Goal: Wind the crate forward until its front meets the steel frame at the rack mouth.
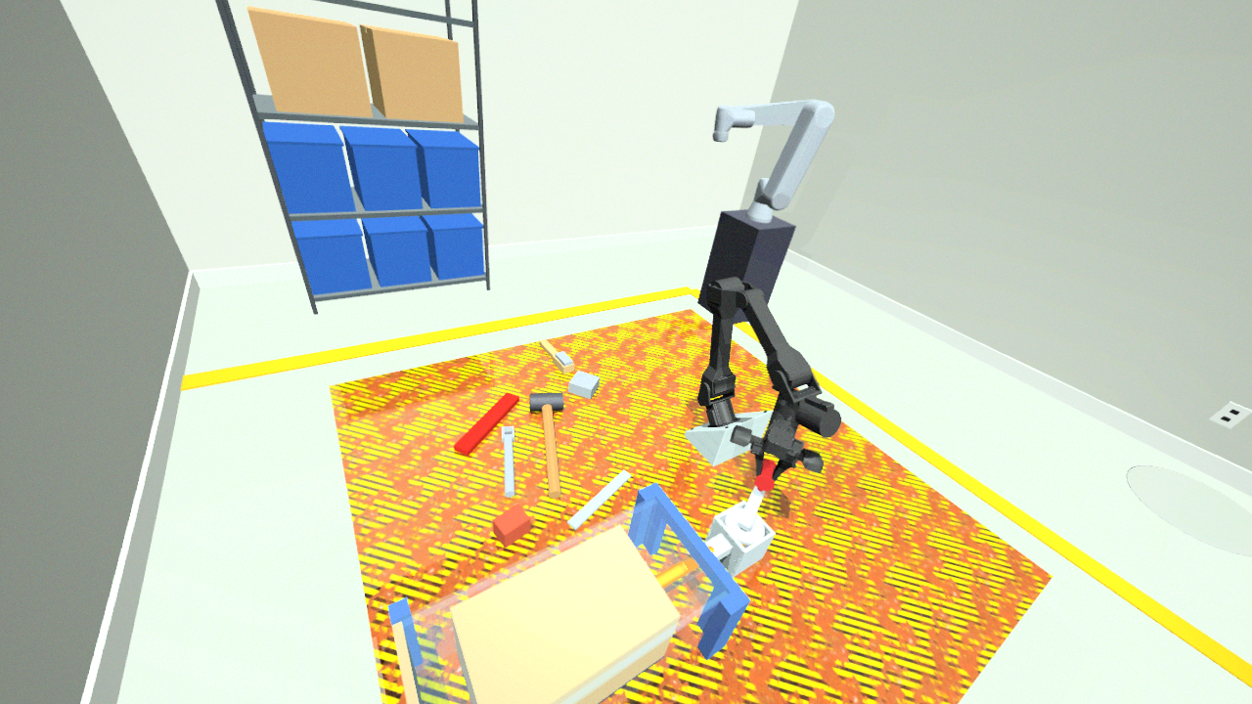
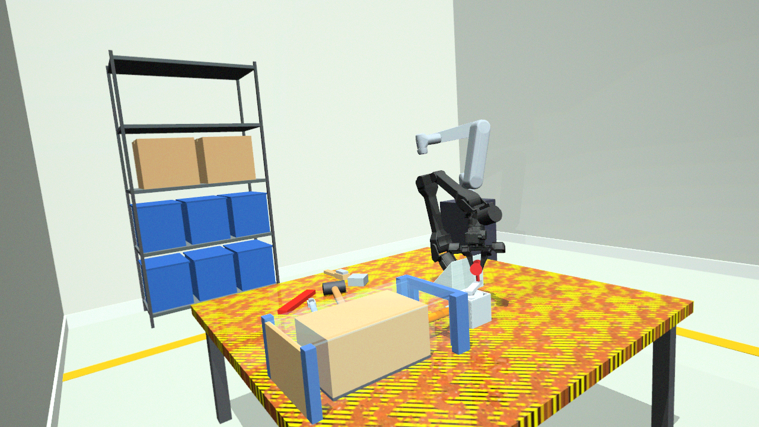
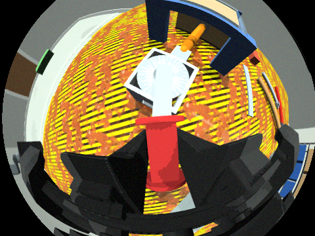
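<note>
Right now my gripper tip is 20 mm short of the winch handle, 10 mm to the right of it and 30 mm above it. Also, from my gripper tip: red grip: 10 mm behind, 10 mm to the right; blue steel frame: 240 mm ahead, 40 mm to the left, 30 mm below; grey winch: 60 mm ahead, 30 mm to the left, 100 mm below.
</note>
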